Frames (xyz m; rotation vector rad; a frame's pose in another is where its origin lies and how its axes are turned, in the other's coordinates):
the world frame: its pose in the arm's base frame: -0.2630 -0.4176 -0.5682 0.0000 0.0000 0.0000
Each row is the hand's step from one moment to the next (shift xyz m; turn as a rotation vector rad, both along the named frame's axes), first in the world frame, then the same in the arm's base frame.
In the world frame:
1: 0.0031 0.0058 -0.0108 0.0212 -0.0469 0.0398
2: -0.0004 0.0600 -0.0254 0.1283 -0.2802 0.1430
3: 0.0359 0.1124 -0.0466 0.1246 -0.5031 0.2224
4: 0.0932 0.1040 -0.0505 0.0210 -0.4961 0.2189
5: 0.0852 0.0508 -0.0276 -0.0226 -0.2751 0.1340
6: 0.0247 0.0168 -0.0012 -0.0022 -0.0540 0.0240
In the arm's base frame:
1: 0.0031 0.0058 -0.0108 0.0212 -0.0469 0.0398
2: -0.0004 0.0600 -0.0254 0.1283 -0.2802 0.1430
3: 0.0359 0.1124 -0.0466 0.1246 -0.5031 0.2224
4: 0.0932 0.1040 -0.0505 0.0210 -0.4961 0.2189
5: 0.0852 0.0508 -0.0276 -0.0226 -0.2751 0.1340
6: 0.0247 0.0168 -0.0012 -0.0022 -0.0540 0.0240

